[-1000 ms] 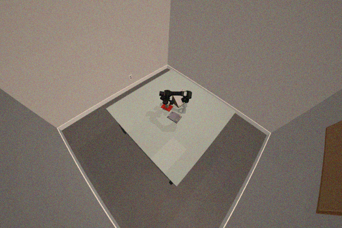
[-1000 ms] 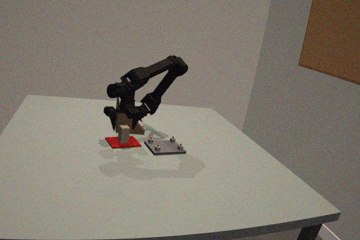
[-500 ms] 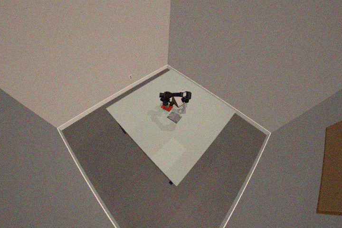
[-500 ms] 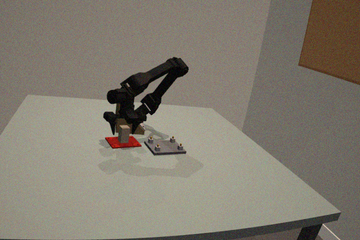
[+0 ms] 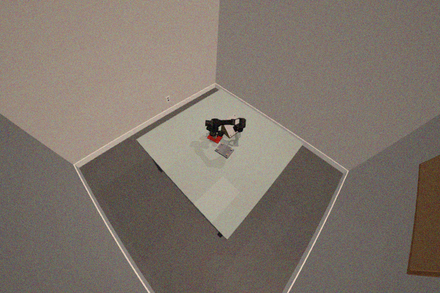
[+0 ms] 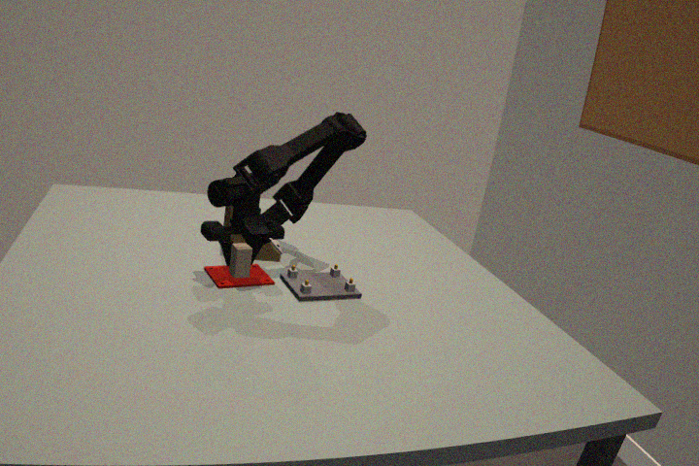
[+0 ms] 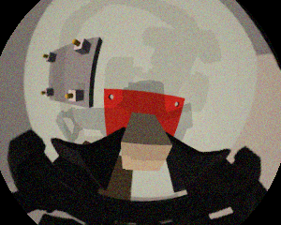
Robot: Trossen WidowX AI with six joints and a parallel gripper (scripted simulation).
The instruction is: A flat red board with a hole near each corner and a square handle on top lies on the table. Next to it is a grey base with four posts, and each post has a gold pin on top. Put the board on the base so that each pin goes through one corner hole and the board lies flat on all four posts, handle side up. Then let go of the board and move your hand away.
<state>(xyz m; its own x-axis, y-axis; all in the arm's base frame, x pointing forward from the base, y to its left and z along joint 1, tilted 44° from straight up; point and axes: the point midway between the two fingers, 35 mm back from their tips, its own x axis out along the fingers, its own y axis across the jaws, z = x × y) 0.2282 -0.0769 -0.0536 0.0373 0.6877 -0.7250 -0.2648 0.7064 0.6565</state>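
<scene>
Right now the grey base is 19 cm to the left of my gripper tip, 4 cm ahead of it and 2 cm below it. The rest, counted from my gripper tip: red board (1 cm below).
</scene>
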